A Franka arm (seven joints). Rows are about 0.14 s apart.
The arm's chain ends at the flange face. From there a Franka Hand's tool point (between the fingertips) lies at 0.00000 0.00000 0.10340 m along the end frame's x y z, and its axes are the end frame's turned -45 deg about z.
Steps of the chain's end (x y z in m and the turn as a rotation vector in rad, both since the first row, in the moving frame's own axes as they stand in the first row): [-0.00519, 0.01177, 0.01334, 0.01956, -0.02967, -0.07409]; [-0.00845, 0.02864, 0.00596, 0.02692, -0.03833, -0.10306]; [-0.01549, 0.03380, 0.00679, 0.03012, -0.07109, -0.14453]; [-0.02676, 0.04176, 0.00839, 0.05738, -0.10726, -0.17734]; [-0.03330, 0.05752, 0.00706, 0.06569, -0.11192, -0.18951]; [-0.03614, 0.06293, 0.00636, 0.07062, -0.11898, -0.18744]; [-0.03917, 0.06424, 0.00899, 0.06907, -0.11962, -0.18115]
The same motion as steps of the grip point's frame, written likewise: [-0.01286, 0.00108, 0.01327, 0.03481, -0.00715, -0.07409]; [-0.02730, 0.00956, 0.00585, 0.04614, -0.00807, -0.10306]; [-0.03837, 0.00580, 0.00648, 0.07157, -0.02897, -0.14453]; [-0.05313, -0.00102, 0.00763, 0.11642, -0.03527, -0.17734]; [-0.06879, 0.00457, 0.00619, 0.12559, -0.03269, -0.18951]; [-0.07485, 0.00554, 0.00537, 0.13407, -0.03420, -0.18744]; [-0.07803, 0.00438, 0.00801, 0.13342, -0.03574, -0.18115]
